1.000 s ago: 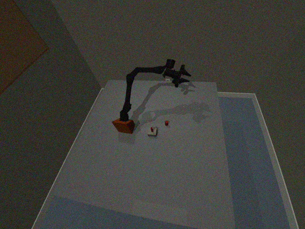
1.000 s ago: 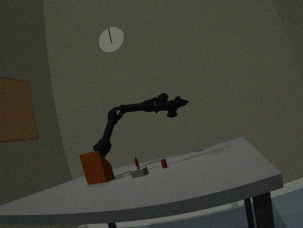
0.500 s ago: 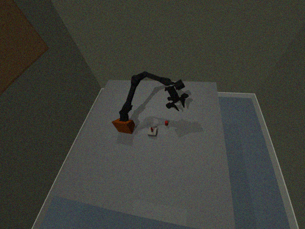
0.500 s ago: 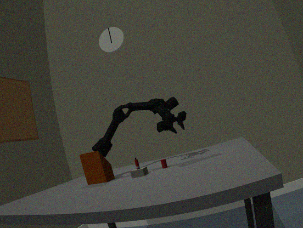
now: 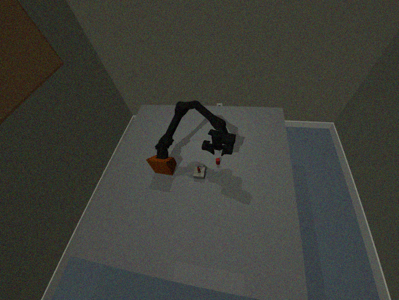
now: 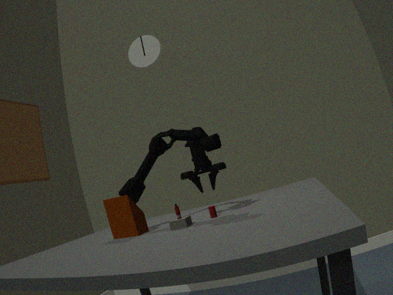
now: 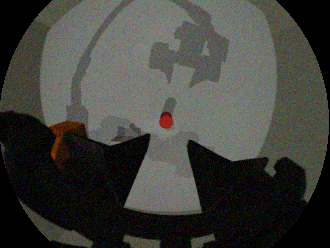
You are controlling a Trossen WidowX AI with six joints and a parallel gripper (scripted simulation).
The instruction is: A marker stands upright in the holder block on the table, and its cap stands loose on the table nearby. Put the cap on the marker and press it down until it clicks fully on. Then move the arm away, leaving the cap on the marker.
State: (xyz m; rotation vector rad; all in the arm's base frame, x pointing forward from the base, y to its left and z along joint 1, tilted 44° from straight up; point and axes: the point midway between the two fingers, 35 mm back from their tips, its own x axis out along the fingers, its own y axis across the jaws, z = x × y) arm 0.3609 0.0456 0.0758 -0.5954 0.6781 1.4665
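Right now the red cap is 9 cm below my gripper tip. The rest, counted from my gripper tip: pale holder block (11 cm behind, 10 cm to the right, 10 cm below).
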